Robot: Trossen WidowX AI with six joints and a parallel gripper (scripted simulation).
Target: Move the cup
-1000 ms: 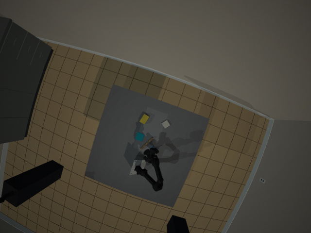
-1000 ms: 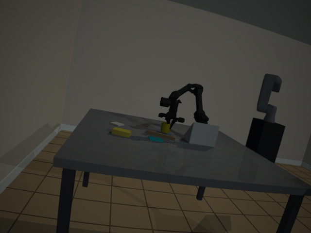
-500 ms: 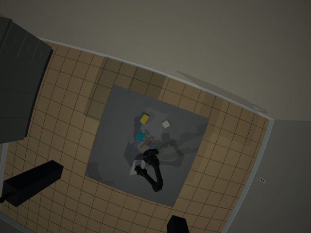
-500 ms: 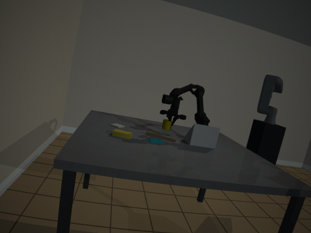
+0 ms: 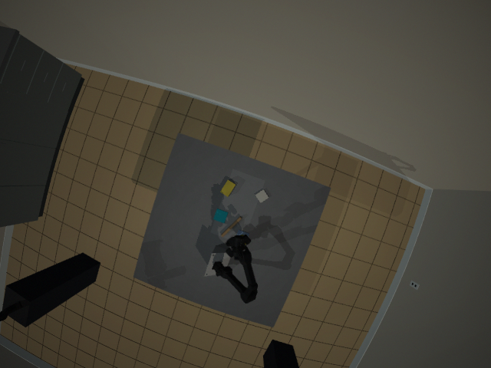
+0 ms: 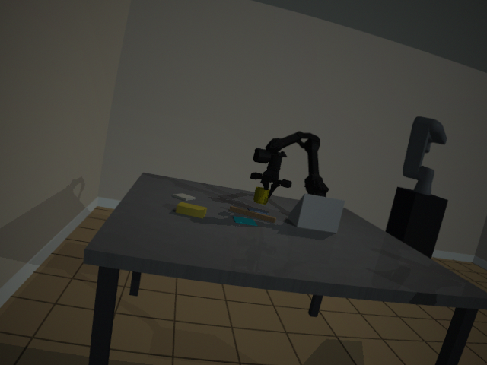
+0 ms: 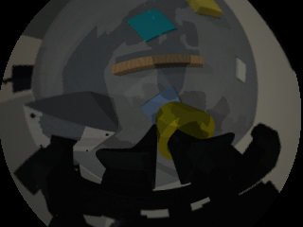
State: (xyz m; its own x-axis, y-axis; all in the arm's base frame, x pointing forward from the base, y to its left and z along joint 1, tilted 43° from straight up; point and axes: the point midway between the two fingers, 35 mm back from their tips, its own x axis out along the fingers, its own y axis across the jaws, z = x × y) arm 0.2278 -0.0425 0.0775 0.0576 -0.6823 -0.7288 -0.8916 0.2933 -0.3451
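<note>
My gripper tip is 200 mm to the right of the teal pad, 110 mm short of it and 90 mm above it. The rest, counted from my gripper tip: yellow cup: 20 mm to the right, 20 mm ahead; then brown wooden bar: 90 mm to the left, 80 mm below, 70 mm ahead.
</note>
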